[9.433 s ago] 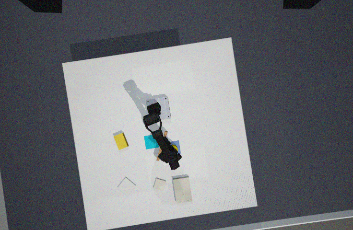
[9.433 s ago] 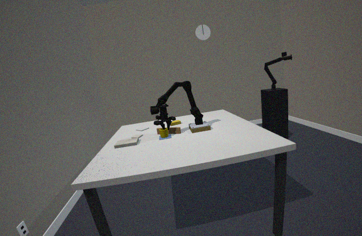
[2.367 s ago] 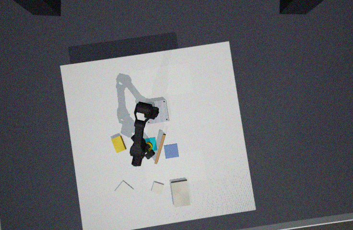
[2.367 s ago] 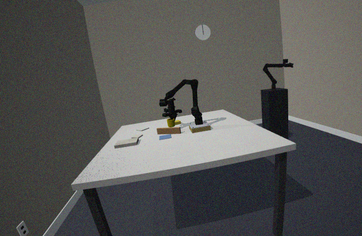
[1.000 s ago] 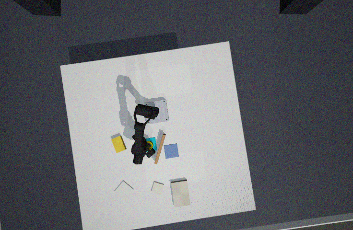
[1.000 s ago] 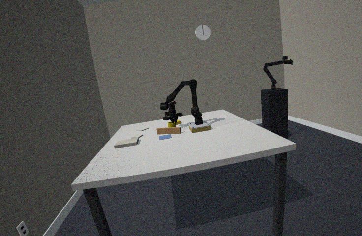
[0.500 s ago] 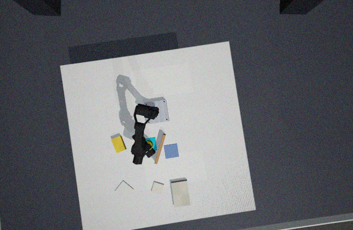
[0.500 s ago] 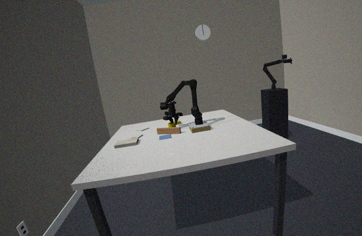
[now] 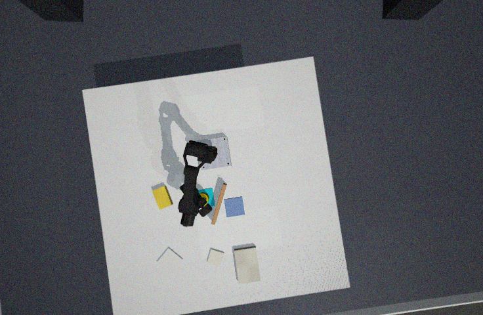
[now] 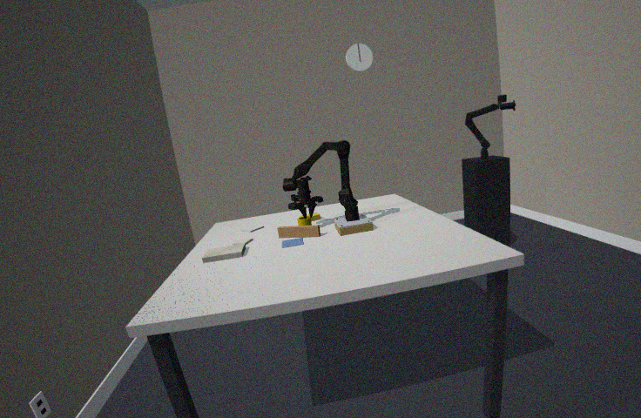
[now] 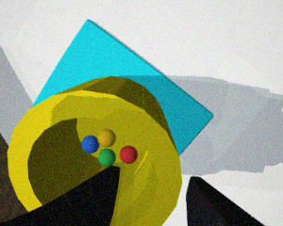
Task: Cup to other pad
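The yellow cup is 30 mm below my gripper tip, 20 mm ahead of it and 10 mm to the left of it. The rest, counted from my gripper tip: green marble: 50 mm below, 30 mm to the left, 10 mm ahead; then wooden bar: 100 mm to the left, 40 mm below, 40 mm ahead; then cyan pad: 70 mm below, 20 mm to the left, 20 mm ahead.
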